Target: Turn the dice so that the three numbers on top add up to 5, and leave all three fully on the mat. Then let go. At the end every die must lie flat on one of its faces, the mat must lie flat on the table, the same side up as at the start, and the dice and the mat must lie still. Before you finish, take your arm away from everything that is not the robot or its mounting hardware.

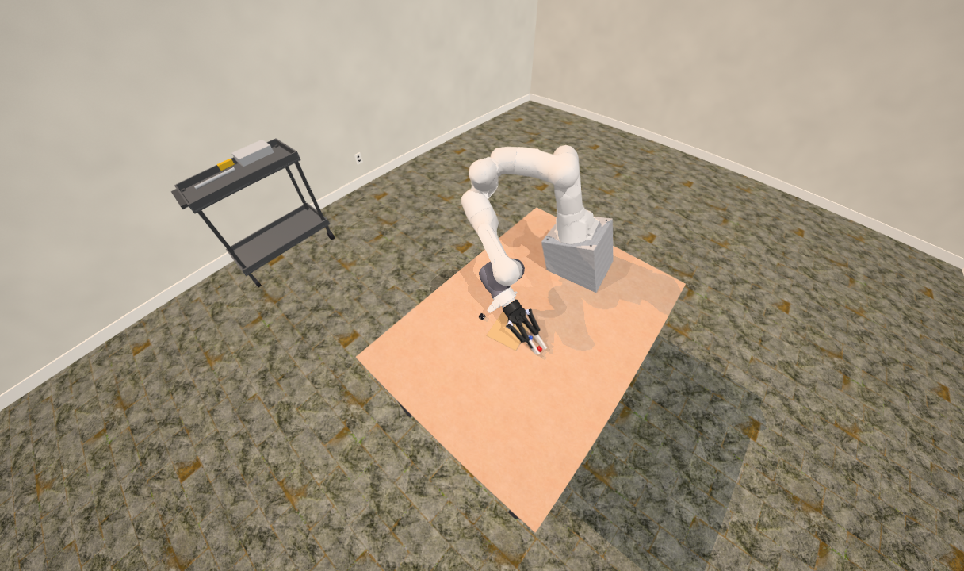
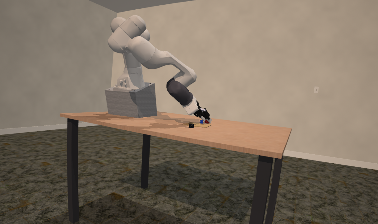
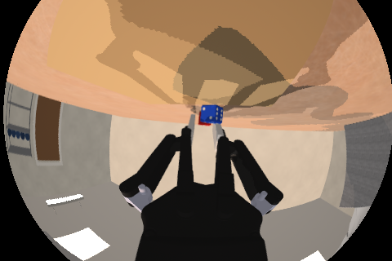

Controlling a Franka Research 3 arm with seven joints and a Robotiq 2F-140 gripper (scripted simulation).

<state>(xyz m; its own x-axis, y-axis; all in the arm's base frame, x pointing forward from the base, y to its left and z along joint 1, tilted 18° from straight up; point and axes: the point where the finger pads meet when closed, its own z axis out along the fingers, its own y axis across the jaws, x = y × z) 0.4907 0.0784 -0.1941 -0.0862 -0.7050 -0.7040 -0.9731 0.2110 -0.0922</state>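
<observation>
Now: hand 1 cm to the right of the red die and 2 cm above it. The rest, counted from my hand: blue die: 2 cm behind, 4 cm to the right, 2 cm below; then black die: 2 cm ahead, 27 cm to the right, 2 cm below; then tan mat: 14 cm to the right, 3 cm below.
</observation>
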